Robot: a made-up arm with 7 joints.
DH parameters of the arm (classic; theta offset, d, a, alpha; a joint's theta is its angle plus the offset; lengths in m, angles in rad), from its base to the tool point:
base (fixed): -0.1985 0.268 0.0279 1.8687
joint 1: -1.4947 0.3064 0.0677 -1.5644
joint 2: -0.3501 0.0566 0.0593 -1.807
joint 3: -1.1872 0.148 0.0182 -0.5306
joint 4: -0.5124 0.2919 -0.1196 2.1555
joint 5: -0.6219 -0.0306 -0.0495 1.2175
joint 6: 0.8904 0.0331 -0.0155 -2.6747
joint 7: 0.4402 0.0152 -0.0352 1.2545
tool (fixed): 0.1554 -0.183 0 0
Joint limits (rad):
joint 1: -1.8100..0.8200
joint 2: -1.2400..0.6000
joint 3: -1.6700..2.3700
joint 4: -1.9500..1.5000
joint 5: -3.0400..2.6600
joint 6: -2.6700..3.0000
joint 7: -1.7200..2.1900
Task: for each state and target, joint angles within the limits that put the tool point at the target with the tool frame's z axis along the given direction. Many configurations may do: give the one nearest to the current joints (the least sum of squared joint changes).
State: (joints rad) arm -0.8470 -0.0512 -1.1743 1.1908 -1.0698 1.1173 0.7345
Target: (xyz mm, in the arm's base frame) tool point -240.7 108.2 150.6 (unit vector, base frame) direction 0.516 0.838 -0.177
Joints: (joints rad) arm -0.5291 0.2825 -0.7868 1.4161 -1.3045 1.7167 0.5675
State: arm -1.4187 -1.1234 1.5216 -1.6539 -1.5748 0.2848 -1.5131
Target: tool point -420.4 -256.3 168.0 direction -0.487 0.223 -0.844
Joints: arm -0.7152 -1.2400 1.3153 -0.9086 -1.9776 0.1453 -1.3794
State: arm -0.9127 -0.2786 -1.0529 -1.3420 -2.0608 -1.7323 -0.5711
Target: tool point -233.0 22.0 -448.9 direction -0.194 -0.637 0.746
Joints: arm -0.6622 -0.6745 -0.8770 -1.1562 -1.7351 -1.4473 -0.8287
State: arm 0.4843 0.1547 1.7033 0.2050 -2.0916 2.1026 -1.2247
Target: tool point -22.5 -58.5 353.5 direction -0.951 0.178 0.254
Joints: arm -0.3014 0.6000 1.6709 -0.4565 -1.8154 1.3681 -1.4558
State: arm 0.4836 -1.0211 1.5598 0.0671 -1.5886 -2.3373 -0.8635
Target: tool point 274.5 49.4 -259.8 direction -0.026 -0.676 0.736
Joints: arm 0.7972 -1.0486 2.0727 -0.1238 -1.8940 -2.5104 -1.6963
